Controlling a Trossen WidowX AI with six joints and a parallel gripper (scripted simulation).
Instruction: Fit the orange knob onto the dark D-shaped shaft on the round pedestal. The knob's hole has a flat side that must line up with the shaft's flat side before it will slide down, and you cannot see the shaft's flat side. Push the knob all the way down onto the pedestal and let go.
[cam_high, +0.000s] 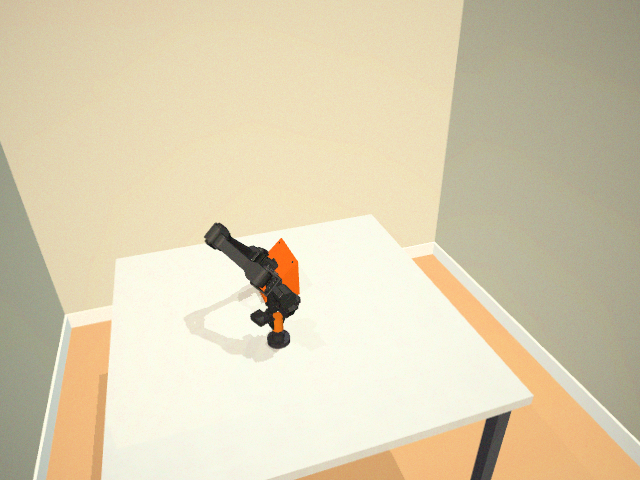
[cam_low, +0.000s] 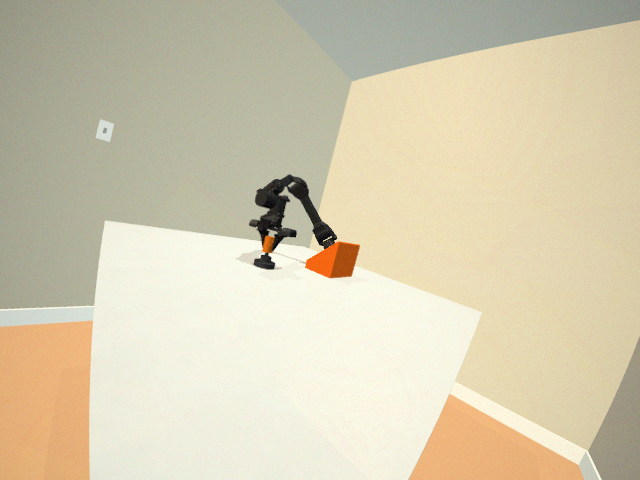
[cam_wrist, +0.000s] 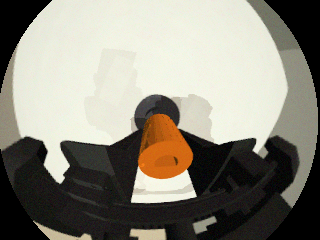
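The orange knob is 20 mm above my gripper tip. Also, from my gripper tip: round pedestal 40 mm below.
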